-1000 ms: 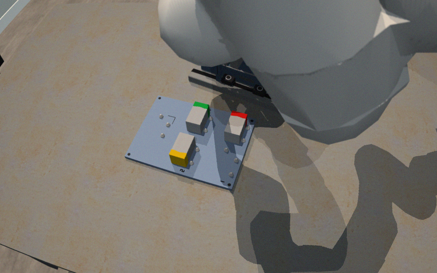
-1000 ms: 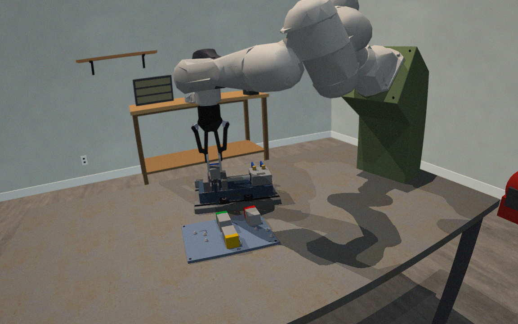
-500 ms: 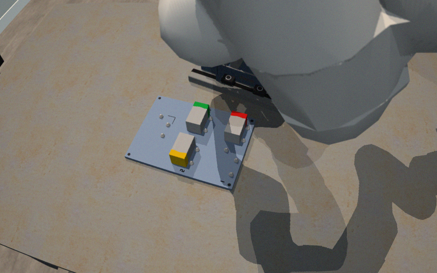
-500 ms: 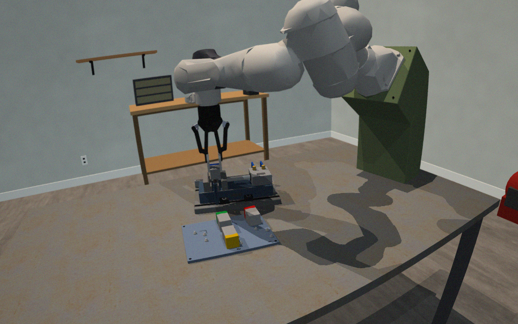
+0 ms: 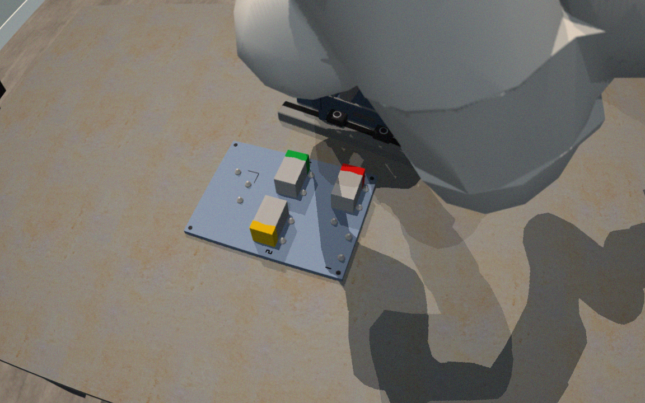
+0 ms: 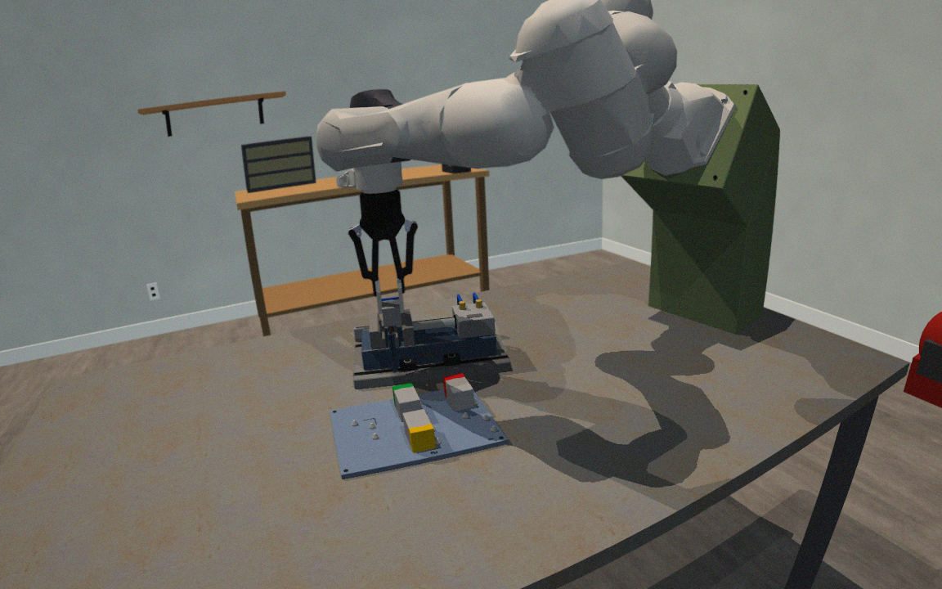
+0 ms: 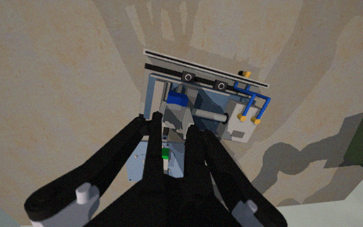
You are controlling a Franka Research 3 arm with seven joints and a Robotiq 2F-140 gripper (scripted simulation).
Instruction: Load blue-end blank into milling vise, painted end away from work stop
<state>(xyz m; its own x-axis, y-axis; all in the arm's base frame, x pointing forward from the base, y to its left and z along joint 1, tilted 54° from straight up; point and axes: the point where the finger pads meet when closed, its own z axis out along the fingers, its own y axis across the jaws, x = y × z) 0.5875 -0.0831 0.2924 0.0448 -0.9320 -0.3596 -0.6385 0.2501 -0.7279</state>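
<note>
Right now the blue-ended blank is 4 cm below my hand. Round my hand: fixed jaw (7 cm below, 3 cm ahead, 1 cm to the left); grey rod (8 cm behind, 7 cm below); work stop (6 cm below, 5 cm to the left).
</note>
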